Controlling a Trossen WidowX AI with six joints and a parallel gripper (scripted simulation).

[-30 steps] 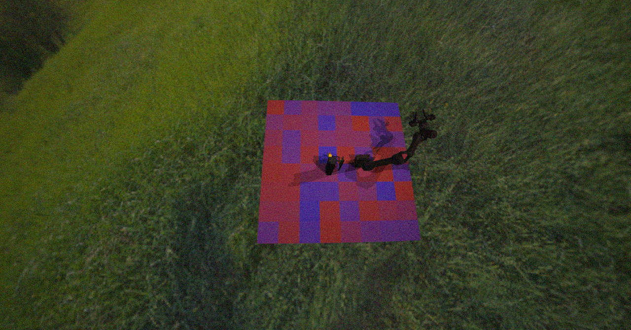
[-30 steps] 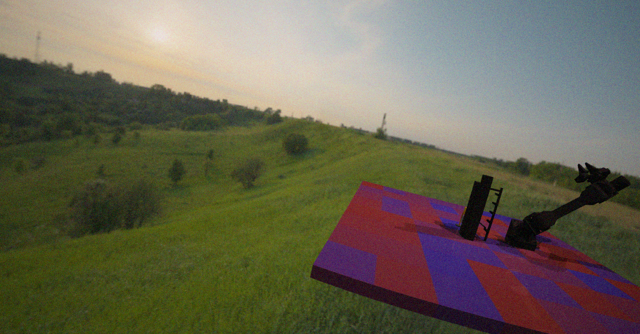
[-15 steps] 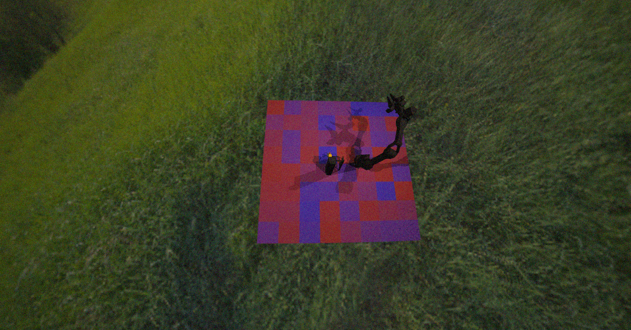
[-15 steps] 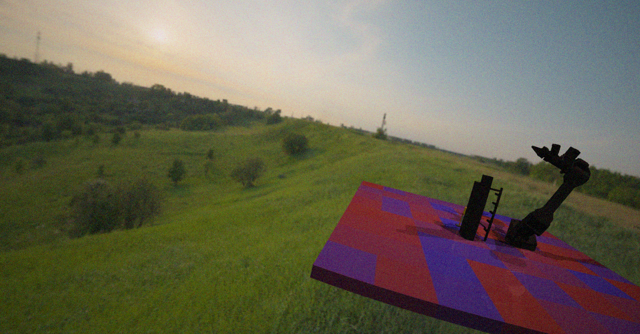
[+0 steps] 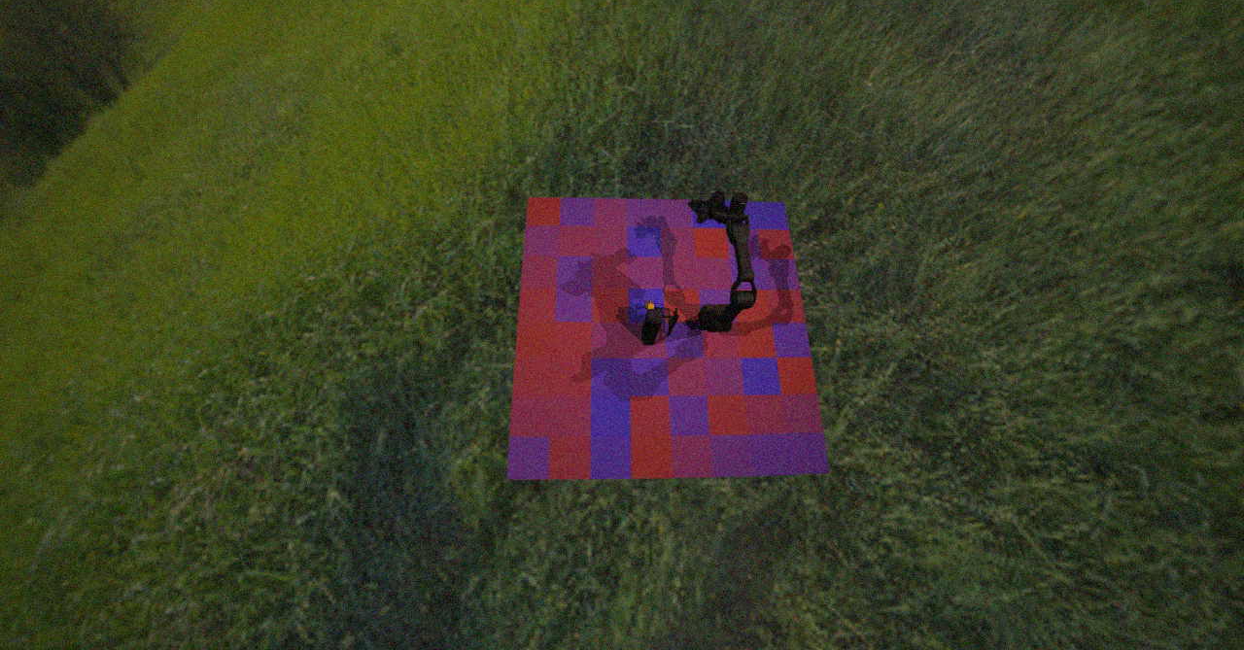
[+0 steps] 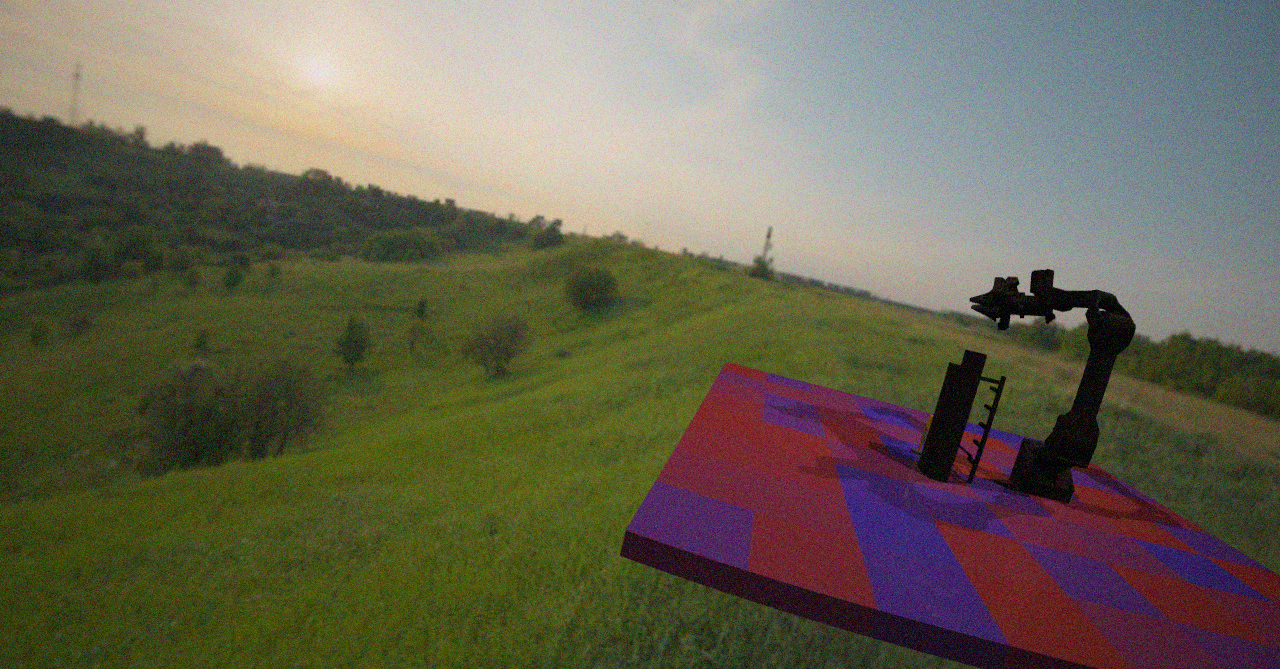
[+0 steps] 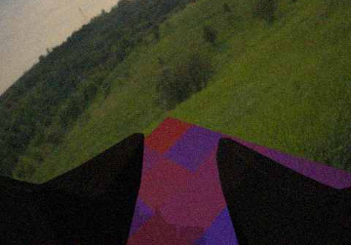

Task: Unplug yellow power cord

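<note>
Now: gripper tip 9 cm short of the yellow plug, 36 cm to the right of it and 31 cm above it.
</note>
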